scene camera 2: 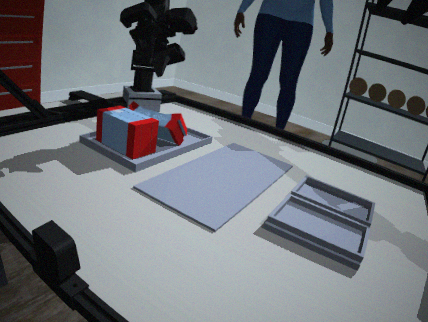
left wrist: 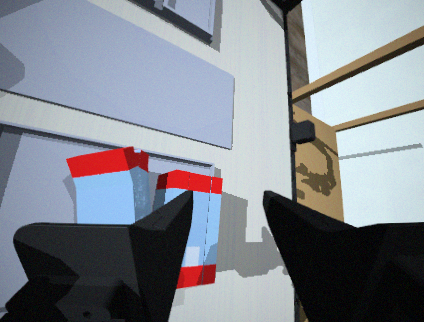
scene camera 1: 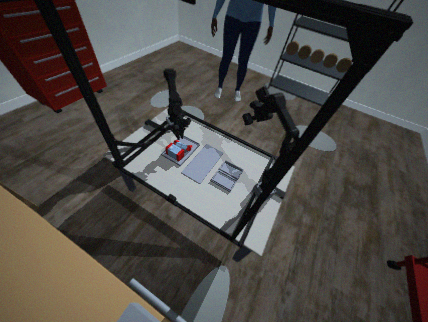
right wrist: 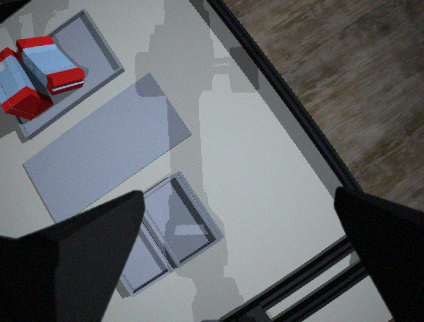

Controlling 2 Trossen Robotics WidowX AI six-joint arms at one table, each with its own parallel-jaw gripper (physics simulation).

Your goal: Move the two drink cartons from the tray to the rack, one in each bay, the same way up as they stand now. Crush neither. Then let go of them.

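Places are measured from the left arm's base along level axes (x up, y left, z back), in millimetres.
Where they show: left gripper, fingertip midpoint: (scene camera 2: 154, 70) (left wrist: 228, 197) (scene camera 1: 180, 139); right gripper, fingertip midpoint: (scene camera 2: 390, 17) (scene camera 1: 251, 123) (right wrist: 238, 198); left arm's base, link origin: (scene camera 2: 142, 89).
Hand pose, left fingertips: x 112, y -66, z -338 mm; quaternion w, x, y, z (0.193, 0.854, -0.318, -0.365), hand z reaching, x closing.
Note:
Things, the pixels of their top centre, and the offset from my left fingertips.
- tray, top centre: (left wrist: 120, 217) (scene camera 2: 149, 135) (right wrist: 54, 71) (scene camera 1: 181, 148) dy +20, dx -152, dz +46 mm
- second carton, top centre: (left wrist: 116, 218) (scene camera 2: 158, 106) (right wrist: 36, 55) (scene camera 1: 182, 141) dy +33, dx -84, dz +47 mm
- two-bay rack, top centre: (scene camera 2: 330, 208) (right wrist: 153, 236) (scene camera 1: 228, 174) dy +239, dx -148, dz -301 mm
One carton, blue with red ends (scene camera 1: 174, 151) (scene camera 2: 116, 132) (left wrist: 205, 220) (right wrist: 15, 80), lies lengthwise on the tray (scene camera 1: 189, 155) (scene camera 2: 170, 154) (left wrist: 30, 175) (right wrist: 80, 100). The second carton (scene camera 1: 183, 145) (scene camera 2: 159, 118) (left wrist: 105, 195) (right wrist: 47, 62) lies beside it, farther back in scene camera 2, its middle narrower than its red ends. The two-bay rack (scene camera 1: 226, 176) (scene camera 2: 315, 240) (right wrist: 201, 206) holds no carton. My left gripper (scene camera 1: 179, 136) (left wrist: 228, 197) is half open and empty above the tray area; one finger hides part of the cartons in its wrist view. My right gripper (scene camera 1: 251, 106) (right wrist: 238, 198) is wide open, high up.
A flat grey-blue panel (scene camera 1: 202, 164) (scene camera 2: 215, 187) (left wrist: 125, 75) (right wrist: 107, 145) lies between tray and rack. A dark frame rail (scene camera 2: 255, 120) (right wrist: 300, 115) runs along the table edge. A person (scene camera 1: 240, 45) (scene camera 2: 280, 60) stands behind the table.

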